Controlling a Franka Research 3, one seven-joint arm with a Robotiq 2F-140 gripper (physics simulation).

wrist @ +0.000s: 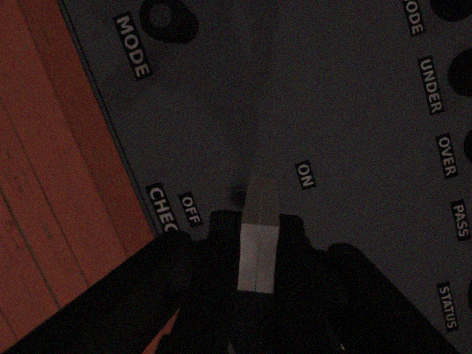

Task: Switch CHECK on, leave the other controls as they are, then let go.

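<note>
The CHECK switch (237, 194) shows as a small dark shape between the OFF label (190, 209) and the ON label (305, 174). It is partly hidden by the fingertips, and which way its lever points cannot be told. The CHECK label (162, 207) is partly covered by the gripper. My gripper (262, 201) is shut with nothing between its fingers. Its pale fingertips are over the panel (300, 100), right beside the switch, on the side toward ON. Whether they touch the switch cannot be told.
A dark MODE knob (170, 21) stands at the upper left beside its MODE label (132, 46). Dark round parts stand along the right edge, near the labels UNDER (430, 85), OVER (446, 155), PASS (460, 220) and STATUS (447, 307). Reddish wood (45, 150) lies beyond the panel's left edge.
</note>
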